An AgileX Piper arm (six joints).
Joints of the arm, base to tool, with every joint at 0 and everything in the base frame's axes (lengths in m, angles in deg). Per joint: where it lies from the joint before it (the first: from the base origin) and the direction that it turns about. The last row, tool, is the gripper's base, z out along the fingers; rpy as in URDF.
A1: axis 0 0 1 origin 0.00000 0.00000 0.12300
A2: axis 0 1 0 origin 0.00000 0.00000 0.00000
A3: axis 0 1 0 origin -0.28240 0.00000 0.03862
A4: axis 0.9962 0 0.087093 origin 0.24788 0.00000 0.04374
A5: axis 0 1 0 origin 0.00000 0.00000 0.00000
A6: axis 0.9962 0 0.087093 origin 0.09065 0.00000 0.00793
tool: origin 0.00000 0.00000 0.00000 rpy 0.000 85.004 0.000
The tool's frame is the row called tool.
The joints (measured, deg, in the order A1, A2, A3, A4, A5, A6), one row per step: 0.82, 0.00, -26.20, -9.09, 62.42, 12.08; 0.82, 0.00, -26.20, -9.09, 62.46, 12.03; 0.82, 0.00, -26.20, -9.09, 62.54, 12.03; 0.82, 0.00, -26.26, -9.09, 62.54, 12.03; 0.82, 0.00, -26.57, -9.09, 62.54, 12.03; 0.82, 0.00, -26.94, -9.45, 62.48, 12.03; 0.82, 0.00, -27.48, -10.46, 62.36, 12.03; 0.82, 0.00, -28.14, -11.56, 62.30, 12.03; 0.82, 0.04, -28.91, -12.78, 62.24, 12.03; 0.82, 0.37, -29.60, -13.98, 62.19, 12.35; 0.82, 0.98, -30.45, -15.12, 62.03, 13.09; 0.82, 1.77, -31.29, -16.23, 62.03, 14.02
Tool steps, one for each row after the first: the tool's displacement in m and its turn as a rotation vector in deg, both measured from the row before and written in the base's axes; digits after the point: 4 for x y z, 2 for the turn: 0.0000, 0.0000, -0.0001, -0.04, 0.05, 0.02; -0.0001, 0.0000, -0.0001, 0.01, 0.08, -0.01; -0.0001, 0.0000, 0.0003, 0.00, -0.06, 0.00; -0.0006, 0.0000, 0.0015, 0.00, -0.31, 0.00; -0.0007, -0.0005, 0.0020, -0.31, -0.43, -0.18; -0.0010, -0.0014, 0.0030, -0.86, -0.67, -0.52; -0.0014, -0.0015, 0.0035, -0.92, -0.73, -0.59; -0.0016, -0.0017, 0.0041, -1.01, -0.80, -0.66; -0.0007, -0.0016, 0.0037, -0.72, -0.48, -0.81; -0.0001, -0.0015, 0.0047, -0.31, -0.56, -0.94; 0.0003, -0.0015, 0.0045, -0.10, -0.27, -1.03
